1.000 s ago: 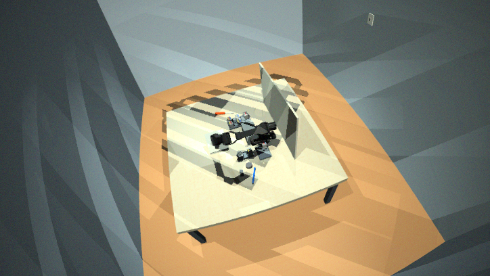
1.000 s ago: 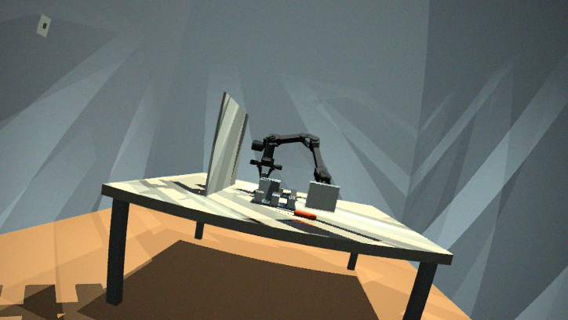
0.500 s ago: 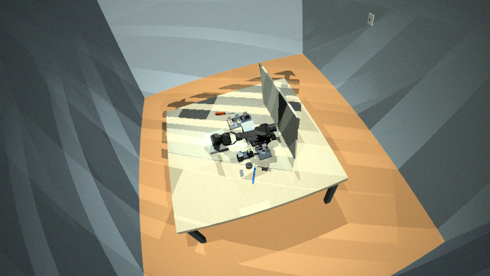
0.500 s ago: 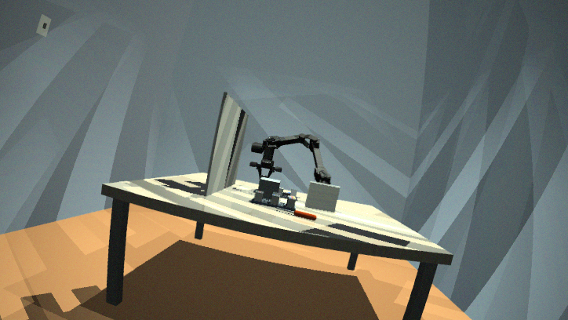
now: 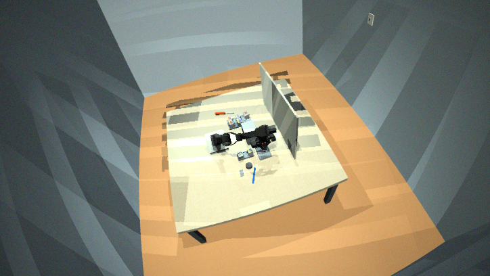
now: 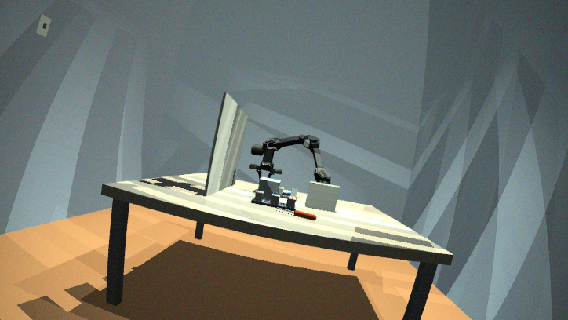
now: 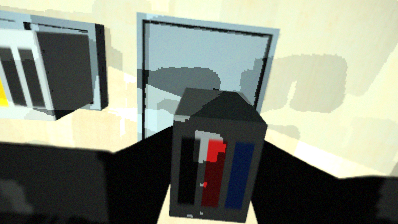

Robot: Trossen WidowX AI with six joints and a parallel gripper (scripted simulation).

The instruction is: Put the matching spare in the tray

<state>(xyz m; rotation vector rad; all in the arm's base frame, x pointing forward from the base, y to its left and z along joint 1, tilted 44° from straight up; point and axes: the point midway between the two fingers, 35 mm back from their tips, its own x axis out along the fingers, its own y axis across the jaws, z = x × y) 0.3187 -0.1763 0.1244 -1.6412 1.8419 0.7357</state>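
The grey tray lies 1 cm behind my gripper tip and 5 cm below it. Also, from my gripper tip: spare block: 2 cm above; slotted piece: 15 cm behind, 3 cm to the left, 5 cm below; black puck: 15 cm behind, 7 cm to the right, 5 cm below.
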